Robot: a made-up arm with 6 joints. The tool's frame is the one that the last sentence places.
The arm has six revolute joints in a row. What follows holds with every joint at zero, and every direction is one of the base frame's. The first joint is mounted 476 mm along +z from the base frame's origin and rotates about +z. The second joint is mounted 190 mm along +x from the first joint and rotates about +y. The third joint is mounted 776 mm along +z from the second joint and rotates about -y. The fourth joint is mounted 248 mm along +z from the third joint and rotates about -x. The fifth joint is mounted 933 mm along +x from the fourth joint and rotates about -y. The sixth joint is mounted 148 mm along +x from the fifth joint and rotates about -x. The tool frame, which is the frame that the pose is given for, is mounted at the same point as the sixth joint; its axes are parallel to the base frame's.
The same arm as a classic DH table. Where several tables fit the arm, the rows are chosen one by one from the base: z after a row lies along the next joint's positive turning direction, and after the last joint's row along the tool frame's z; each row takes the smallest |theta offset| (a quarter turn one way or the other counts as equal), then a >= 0, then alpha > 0; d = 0 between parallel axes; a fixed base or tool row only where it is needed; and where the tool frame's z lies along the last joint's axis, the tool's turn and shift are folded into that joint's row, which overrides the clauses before.
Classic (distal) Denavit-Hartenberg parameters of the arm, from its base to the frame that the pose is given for. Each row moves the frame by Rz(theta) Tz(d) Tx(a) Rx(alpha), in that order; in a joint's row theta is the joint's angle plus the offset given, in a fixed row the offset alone. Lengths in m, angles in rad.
joint 1: d 0.476  theta offset 0  a 0.19  alpha -1.5708
joint 2: d 0  theta offset -1.5708  a 0.776  alpha 3.1416
joint 3: d 0  theta offset 0  a 0.248  alpha -1.5708
joint 4: d -0.933  theta offset 0  a 0  alpha 1.5708
joint 5: d 0  theta offset 0  a 0  alpha -1.5708
joint 6: d -0.148  theta offset 1.5708  a 0  alpha 1.5708
tool (fixed): d 0  theta offset -1.5708  a 0  alpha 0

